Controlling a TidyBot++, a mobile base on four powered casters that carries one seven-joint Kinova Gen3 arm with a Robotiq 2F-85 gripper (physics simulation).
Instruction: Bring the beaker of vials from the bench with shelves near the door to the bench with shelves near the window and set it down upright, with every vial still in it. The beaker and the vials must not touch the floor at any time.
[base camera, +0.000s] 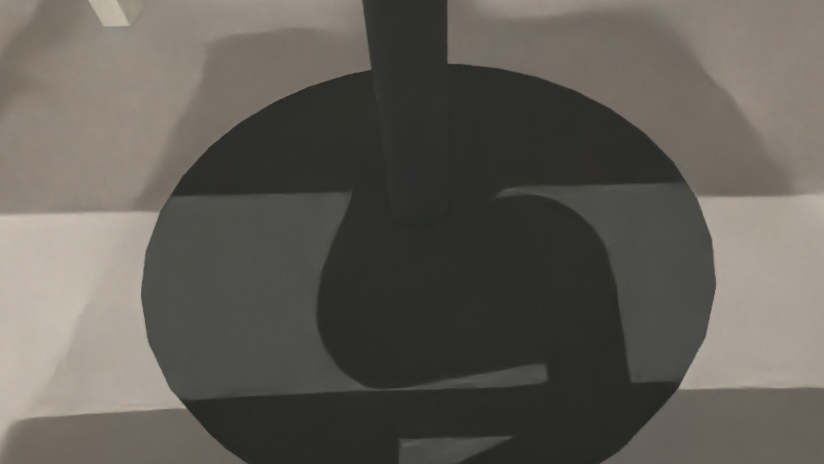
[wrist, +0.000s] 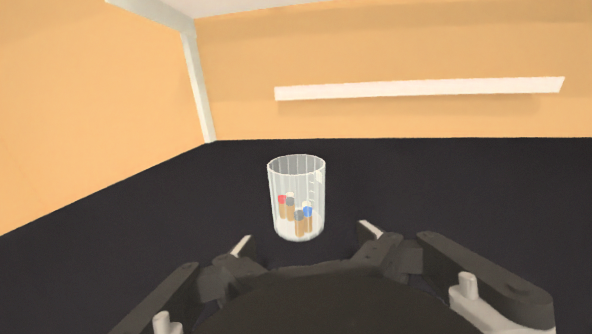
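Observation:
A clear glass beaker (wrist: 299, 187) stands upright on a black bench top (wrist: 450, 200) in the wrist view, a little left of the middle. Several amber vials (wrist: 299, 226) stand inside it near its bottom, with red, blue, grey and white caps. My gripper (wrist: 306, 239) is open and empty. Its fingertips point toward the beaker, which is beyond them and nearly between their directions, slightly toward the left finger. The beaker does not show in the base camera view, and neither does the gripper.
An orange panel with a long white strip (wrist: 420, 88) stands behind the bench top. A pale post (wrist: 198, 87) rises at the back left corner, below a shelf edge. In the base camera view, a dark round shape (base camera: 230, 288) and a dark column (base camera: 412, 115) show, with a pale leg end (base camera: 117, 14) at the upper left.

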